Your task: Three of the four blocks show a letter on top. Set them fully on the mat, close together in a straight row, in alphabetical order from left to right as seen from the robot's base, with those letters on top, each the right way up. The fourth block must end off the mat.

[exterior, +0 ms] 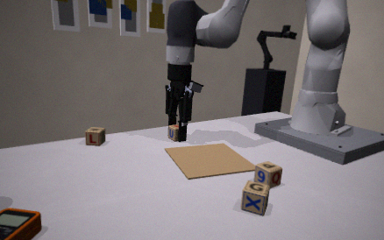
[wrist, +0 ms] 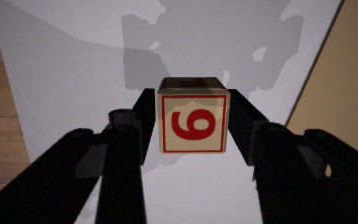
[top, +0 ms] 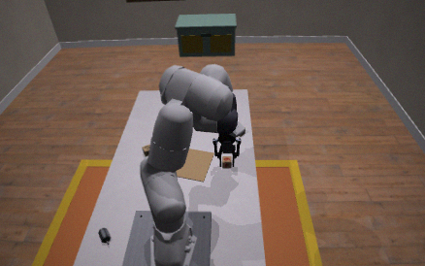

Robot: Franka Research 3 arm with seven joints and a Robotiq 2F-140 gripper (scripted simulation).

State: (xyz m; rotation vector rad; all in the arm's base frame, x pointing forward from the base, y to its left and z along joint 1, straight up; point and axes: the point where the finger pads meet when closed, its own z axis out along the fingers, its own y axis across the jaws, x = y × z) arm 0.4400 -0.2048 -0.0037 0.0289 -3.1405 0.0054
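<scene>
The block is 1 cm below my hand. Also, from my hand: tan mat (1 cm ahead, 19 cm to the left, 3 cm below); small dark object (43 cm behind, 50 cm to the left, 2 cm below); grey can (54 cm ahead, 16 cm to the left, 5 cm above).
</scene>
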